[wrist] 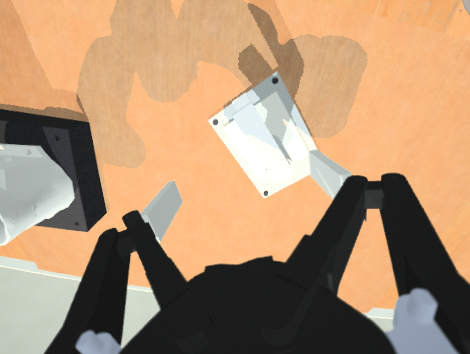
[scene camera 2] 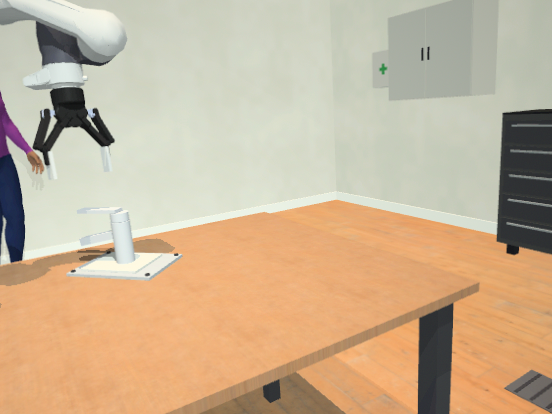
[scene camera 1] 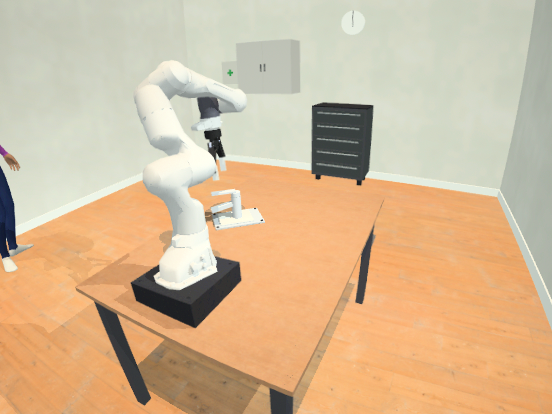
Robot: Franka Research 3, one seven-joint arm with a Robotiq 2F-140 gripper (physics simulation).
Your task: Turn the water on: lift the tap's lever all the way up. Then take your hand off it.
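Note:
A white tap (scene camera 1: 236, 207) (scene camera 2: 123, 241) (wrist: 253, 127) stands upright on a pale base plate (scene camera 1: 256, 220) (scene camera 2: 107, 275) (wrist: 250, 172) with dark corner screws. Its flat lever (scene camera 1: 223, 193) (scene camera 2: 99, 210) sticks out from the top of the post and looks about level. The spout (scene camera 1: 221, 205) (scene camera 2: 96, 238) sticks out below it on the same side. My gripper (scene camera 1: 219, 171) (scene camera 2: 79, 169) (wrist: 241, 178) is open and empty. It points down, above the lever side of the tap, and its fingertips are apart from the lever. The wrist view shows the tap beyond the fingertips.
The tap stands on a brown table (scene camera 1: 300, 240) (scene camera 2: 280, 300). The arm's black base block (scene camera 1: 217, 285) (wrist: 97, 195) is on the same table. A person (scene camera 1: 6, 205) (scene camera 2: 11, 200) stands at the left. A dark drawer cabinet (scene camera 1: 341, 142) (scene camera 2: 527, 187) is farther back.

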